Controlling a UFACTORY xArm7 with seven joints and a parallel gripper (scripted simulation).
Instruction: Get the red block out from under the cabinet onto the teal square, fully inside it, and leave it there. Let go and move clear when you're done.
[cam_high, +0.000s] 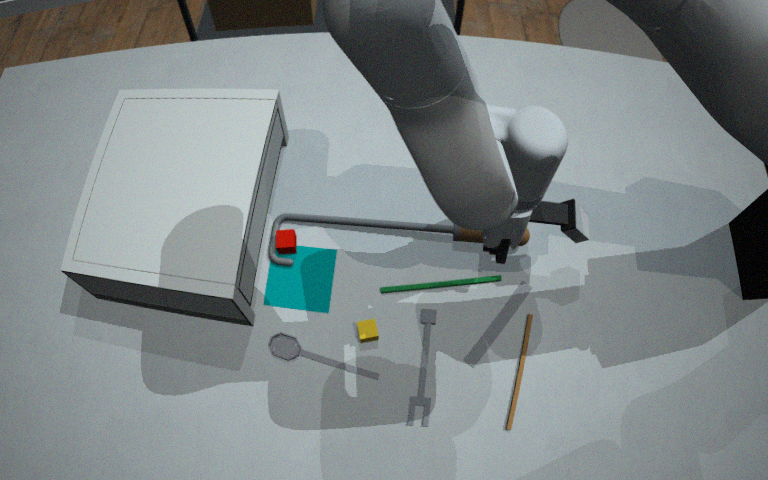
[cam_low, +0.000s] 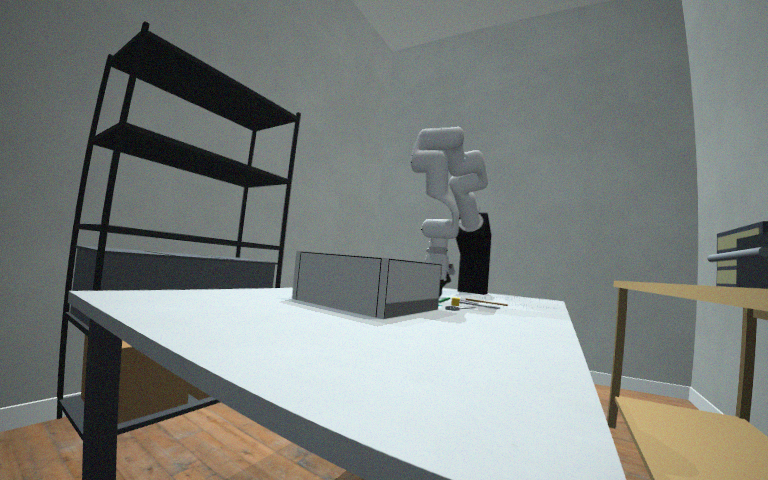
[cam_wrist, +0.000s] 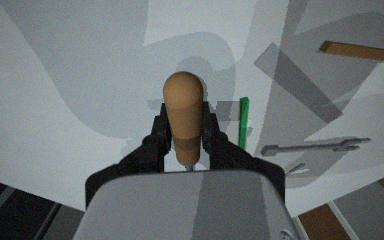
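The grey flat bar lies 5 cm behind my hand, 12 cm to the left of it and 2 cm below it. Round my hand: wooden stick: 10 cm behind, 18 cm to the left, 2 cm below; then green stick: 5 cm ahead, 9 cm to the left, 2 cm below; then grey forked tool: 3 cm ahead, 22 cm to the left, 2 cm below.
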